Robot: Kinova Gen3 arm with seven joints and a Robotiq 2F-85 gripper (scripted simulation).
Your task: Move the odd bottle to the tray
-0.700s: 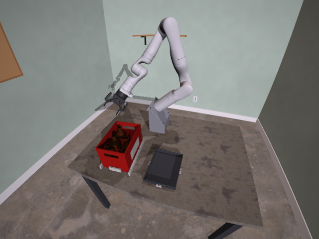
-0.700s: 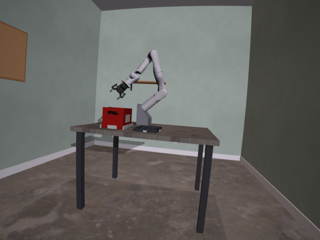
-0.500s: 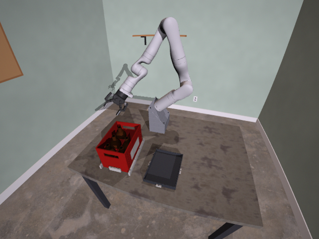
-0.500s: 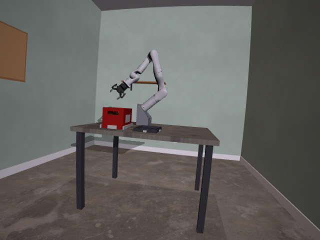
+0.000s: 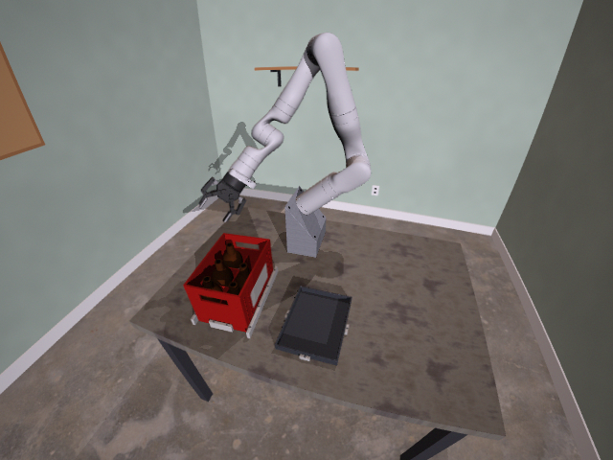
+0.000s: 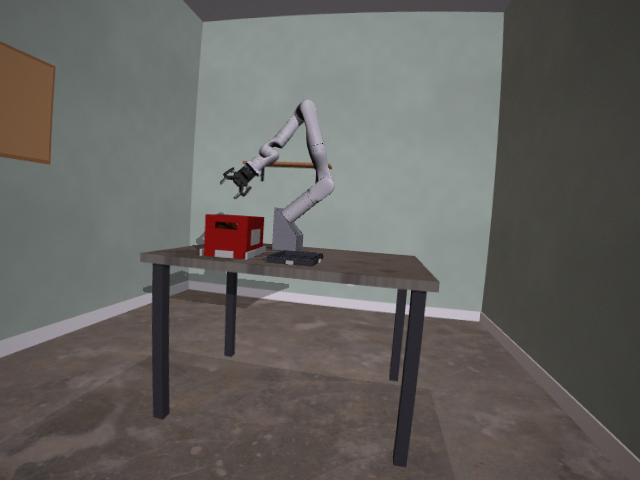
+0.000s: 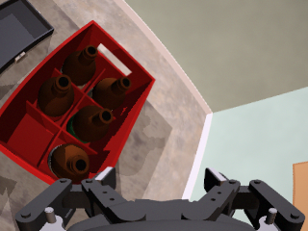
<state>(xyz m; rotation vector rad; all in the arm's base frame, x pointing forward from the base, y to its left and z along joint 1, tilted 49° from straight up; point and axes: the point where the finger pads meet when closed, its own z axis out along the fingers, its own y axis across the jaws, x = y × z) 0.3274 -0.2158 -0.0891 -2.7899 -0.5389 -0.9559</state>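
The crate is 21 cm below my hand, 9 cm to the left of it and 8 cm ahead of it. From my hand the other things lie so: dark tray: 39 cm to the left, 28 cm below, 10 cm ahead.
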